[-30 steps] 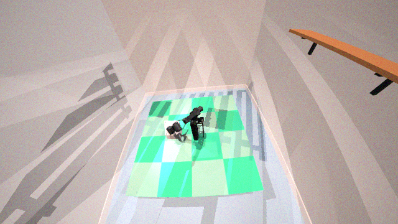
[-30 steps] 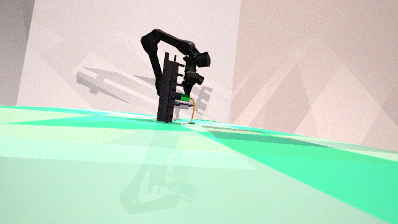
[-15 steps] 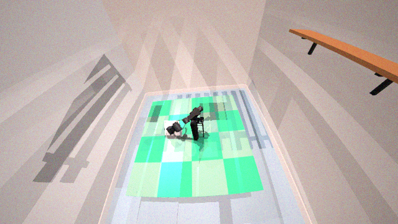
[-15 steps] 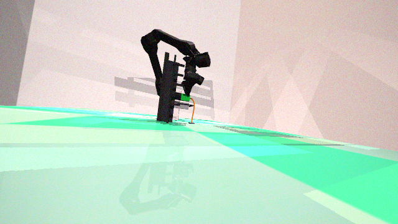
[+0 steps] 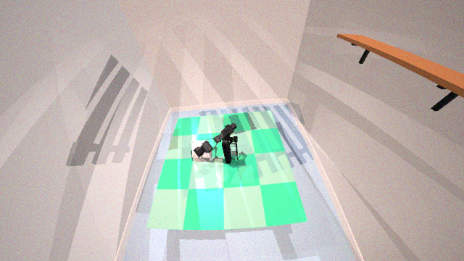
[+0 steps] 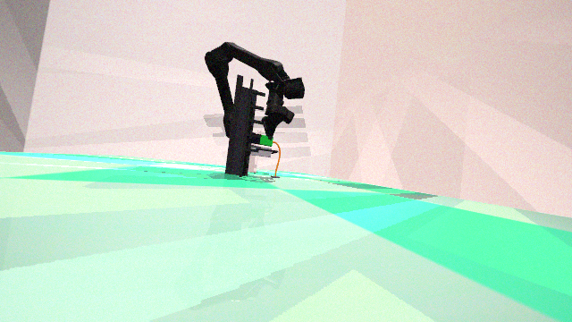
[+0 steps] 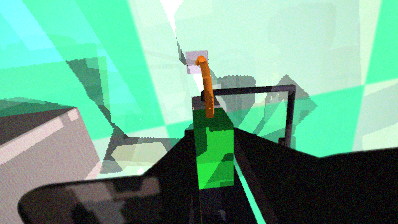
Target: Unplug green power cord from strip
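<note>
Now: gripper tip 3 cm to the left of the green plug.
</note>
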